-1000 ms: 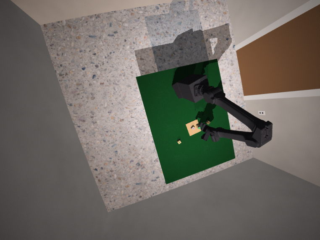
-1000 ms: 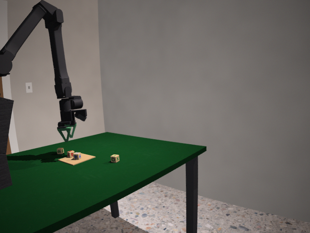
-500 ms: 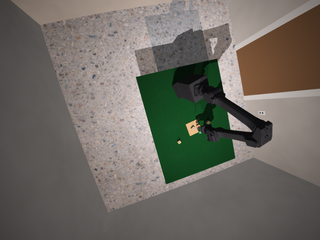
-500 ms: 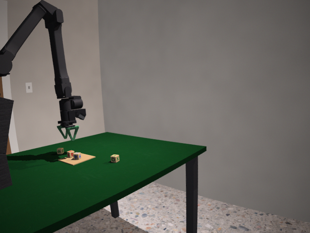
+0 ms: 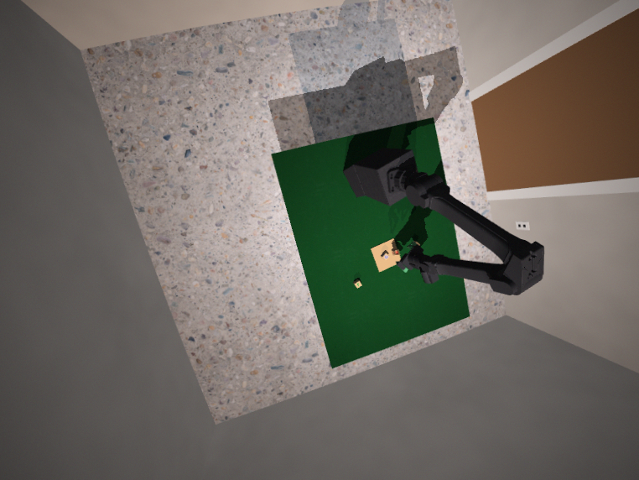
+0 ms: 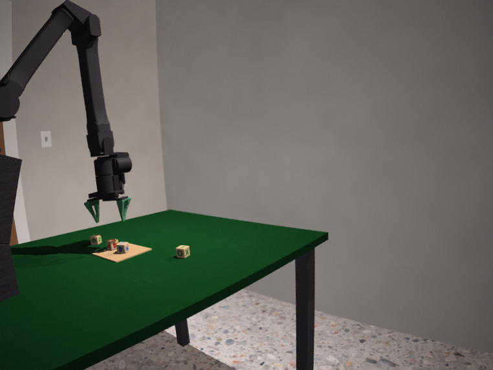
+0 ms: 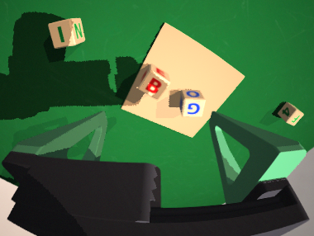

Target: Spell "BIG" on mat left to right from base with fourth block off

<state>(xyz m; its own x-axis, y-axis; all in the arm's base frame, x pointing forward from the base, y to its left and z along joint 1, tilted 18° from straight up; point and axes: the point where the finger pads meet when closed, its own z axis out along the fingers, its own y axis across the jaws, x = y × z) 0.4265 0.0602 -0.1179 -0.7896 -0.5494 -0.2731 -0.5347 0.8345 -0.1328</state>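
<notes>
My gripper is now 90 mm above the B block. From my hand the other things lie so: I block (130 mm to the left, 90 mm below); then tan mat (100 mm below, 40 mm to the right).
</notes>
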